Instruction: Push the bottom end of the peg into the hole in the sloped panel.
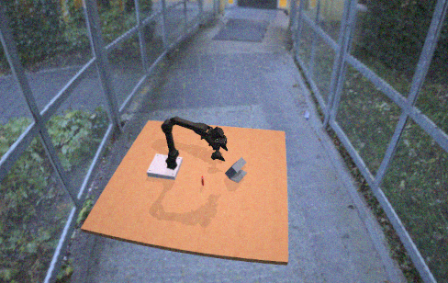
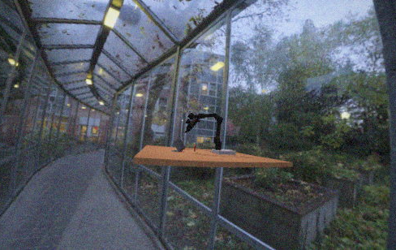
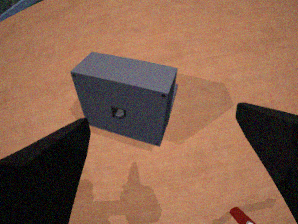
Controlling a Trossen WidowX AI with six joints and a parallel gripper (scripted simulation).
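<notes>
The red peg lies 130 mm behind my gripper tip, 120 mm to the right of it and 160 mm below it. From my gripper tip the other things lie so: grey sloped panel: 50 mm ahead, 70 mm to the left, 150 mm below.
</notes>
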